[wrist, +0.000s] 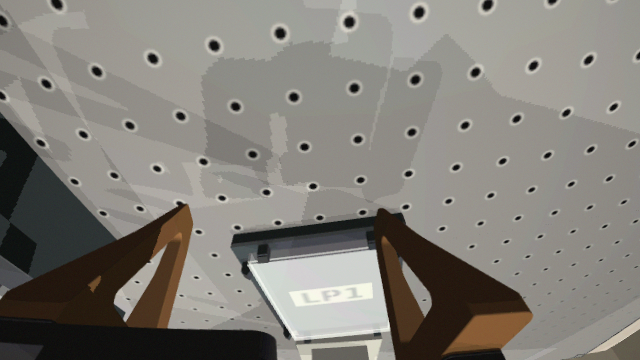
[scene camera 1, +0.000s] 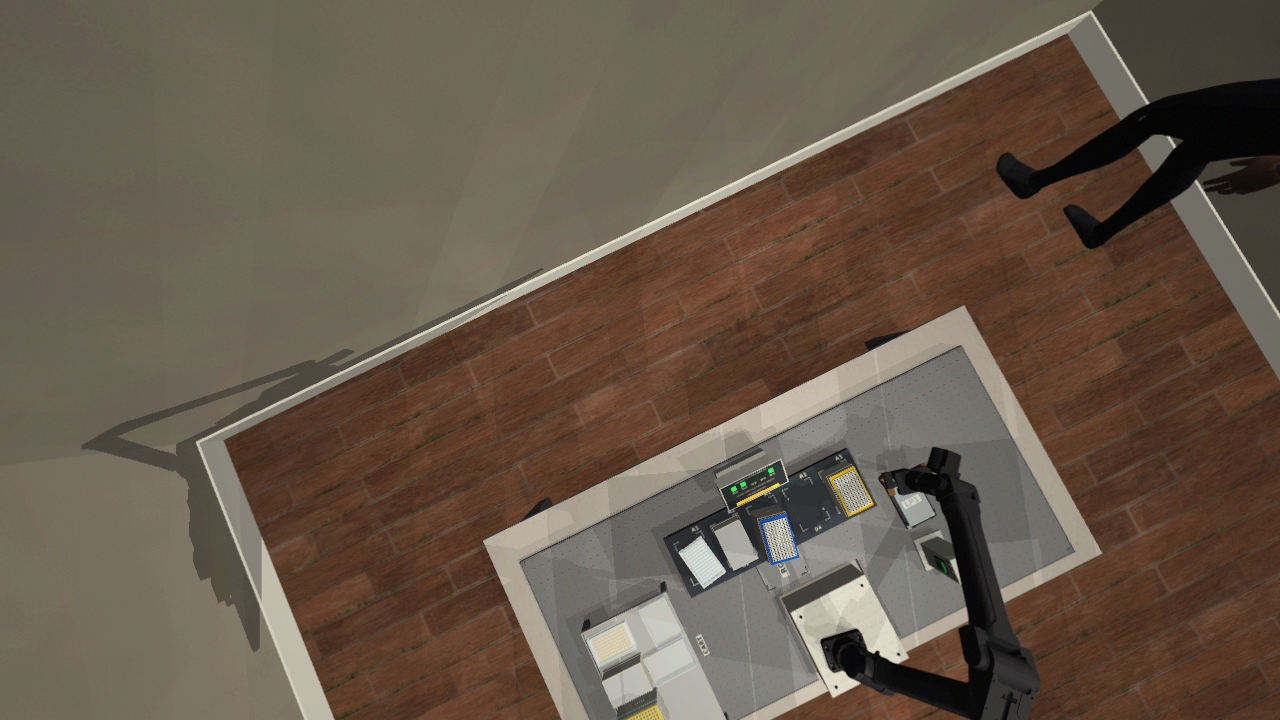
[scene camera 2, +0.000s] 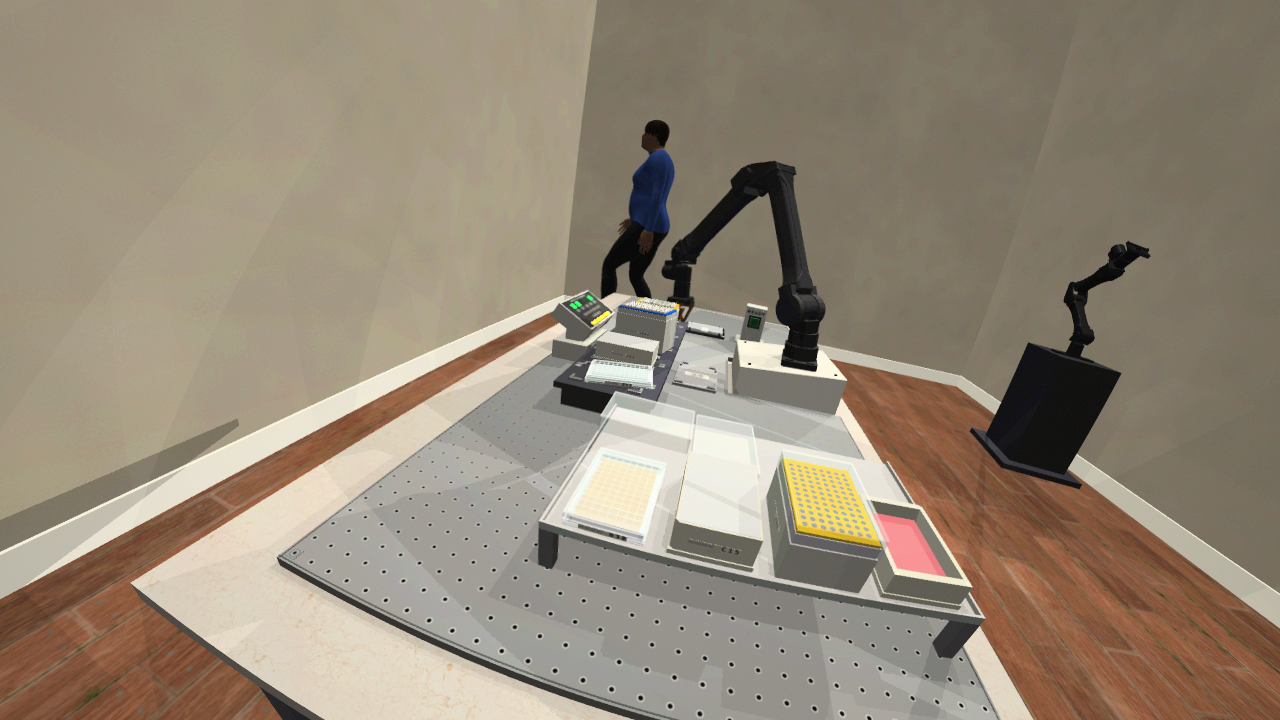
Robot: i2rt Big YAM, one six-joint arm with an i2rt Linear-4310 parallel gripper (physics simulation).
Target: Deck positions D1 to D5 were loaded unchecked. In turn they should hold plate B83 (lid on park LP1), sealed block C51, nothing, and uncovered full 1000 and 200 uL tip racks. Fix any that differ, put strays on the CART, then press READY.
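Seen in the pictures: gripper, between the fingertips: (wrist: 284, 215) (scene camera 1: 893, 475); arm's base, origin of its link: (scene camera 1: 843, 649) (scene camera 2: 798, 362).
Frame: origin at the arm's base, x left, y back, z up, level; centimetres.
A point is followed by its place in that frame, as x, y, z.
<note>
My gripper (scene camera 1: 886, 485) {-33.5, -40.7, -6.6} (scene camera 2: 685, 311) {-33.5, -40.7, -6.6} (wrist: 284, 215) {-33.5, -40.7, -6.6} is open and empty, low beside lid park LP1 (scene camera 1: 914, 510) {-35.9, -29.0, -6.1} (scene camera 2: 706, 331) {-32.4, -30.1, -6.4}. A clear lid (wrist: 320, 272) {-35.3, -36.1, -6.1} lies on LP1, beyond the fingertips in the wrist view. On the deck (scene camera 1: 810, 503) {-4.5, -41.4, -2.8}, a white plate (scene camera 1: 700, 561) {33.0, -34.6, -1.8} (scene camera 2: 619, 373) {33.6, -34.0, -1.4} is at D1 and a pale block (scene camera 1: 734, 543) {21.9, -38.1, 1.4} (scene camera 2: 626, 350) {25.4, -36.4, 0.5} at D2. A blue-rimmed tip rack (scene camera 1: 777, 538) {10.4, -38.6, 7.3} is at D3. D4 is bare. A yellow-rimmed tip rack (scene camera 1: 849, 489) {-14.7, -44.5, 3.6} is at D5. The READY box (scene camera 1: 939, 557) {-34.8, -17.4, 0.6} (scene camera 2: 755, 321) {-34.4, -14.5, 0.6} shows a green face. Plate and block codes on the deck are unreadable.
The cart (scene camera 1: 693, 685) {45.5, -0.8, -1.9} (scene camera 2: 547, 546) {73.6, -23.5, -4.5} carries a beige-welled plate (scene camera 2: 615, 492) {66.8, -19.4, -0.2}, a pale block (scene camera 2: 717, 510) {67.0, -8.6, 2.3}, a yellow rack (scene camera 2: 827, 501) {64.1, 1.4, 5.2} and a pink-filled trough (scene camera 2: 913, 544) {59.0, 13.9, -0.5}. The status panel (scene camera 1: 753, 484) {11.9, -53.9, 4.5} (scene camera 2: 586, 315) {16.8, -51.3, 3.4} stands behind the deck. A person (scene camera 2: 651, 192) stands beyond the table.
</note>
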